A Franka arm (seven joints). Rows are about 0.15 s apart.
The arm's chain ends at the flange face. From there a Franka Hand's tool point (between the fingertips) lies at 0.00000 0.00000 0.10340 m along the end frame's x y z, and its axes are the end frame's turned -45 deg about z.
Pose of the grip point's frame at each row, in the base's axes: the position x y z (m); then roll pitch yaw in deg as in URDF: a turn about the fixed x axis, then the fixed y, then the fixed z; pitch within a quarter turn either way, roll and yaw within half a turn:
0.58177, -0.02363, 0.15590, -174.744, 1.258, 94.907
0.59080, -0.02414, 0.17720, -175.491, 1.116, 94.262
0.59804, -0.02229, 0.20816, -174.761, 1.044, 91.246
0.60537, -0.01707, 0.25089, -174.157, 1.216, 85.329
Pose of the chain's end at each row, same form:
0.59101, -0.02057, 0.25884, -177.169, 4.605, 49.963
0.59876, -0.02153, 0.28026, -177.598, 3.977, 49.301
0.60744, -0.02021, 0.31111, -177.029, 4.441, 46.313
0.61604, -0.01575, 0.35373, -176.722, 4.990, 40.410

